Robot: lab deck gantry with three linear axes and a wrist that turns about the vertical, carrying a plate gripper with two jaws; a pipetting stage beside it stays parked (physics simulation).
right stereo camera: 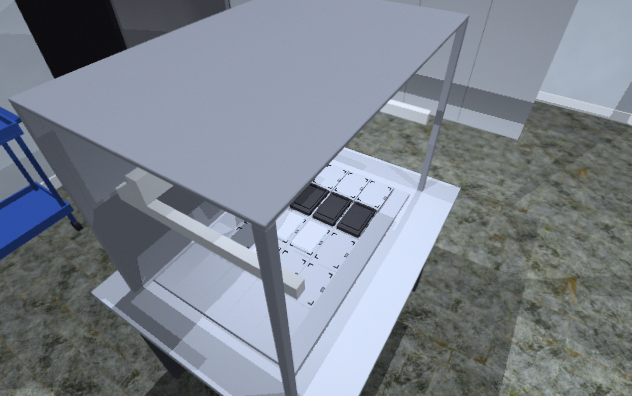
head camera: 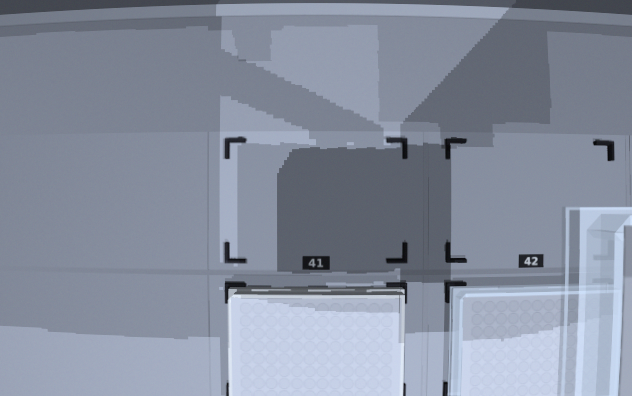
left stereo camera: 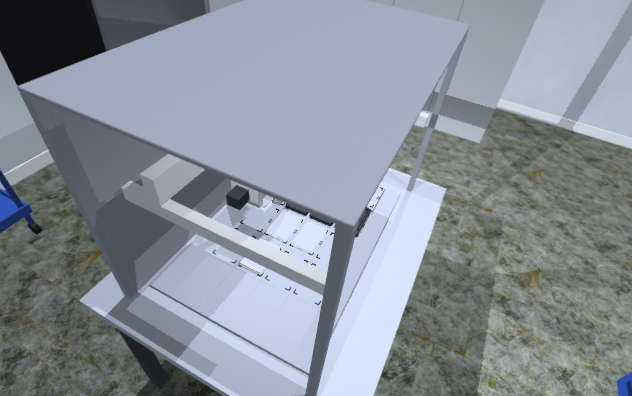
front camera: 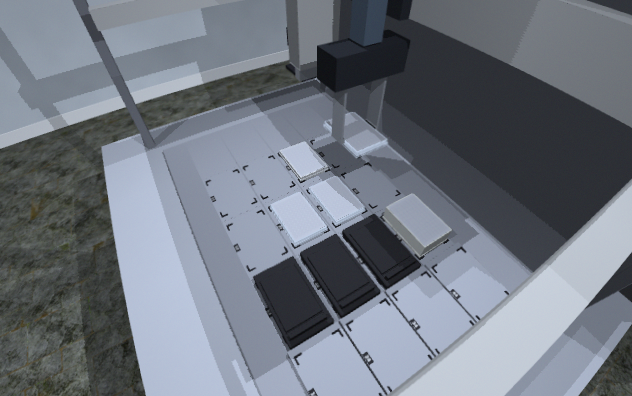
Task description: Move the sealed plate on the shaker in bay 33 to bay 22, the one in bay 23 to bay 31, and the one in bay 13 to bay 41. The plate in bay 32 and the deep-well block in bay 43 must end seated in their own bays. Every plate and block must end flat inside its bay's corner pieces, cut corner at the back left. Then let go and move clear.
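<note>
My gripper is shut on a clear sealed plate, held level above the back of the deck; in the head view it overlaps the right of bay 42. Bay 41 has no plate. A sealed plate sits in bay 22 and another in bay 31. The bay 32 plate lies flat in its corners. The deep-well block stands in bay 43. The black shakers in bays 13, 23 and 33 carry no plate.
The taller deep-well block and the shakers stand right of bays 42, 32 and 22. A pale beam spans above the deck. A dark enclosure wall rises behind the deck. Enclosure posts stand at the corners.
</note>
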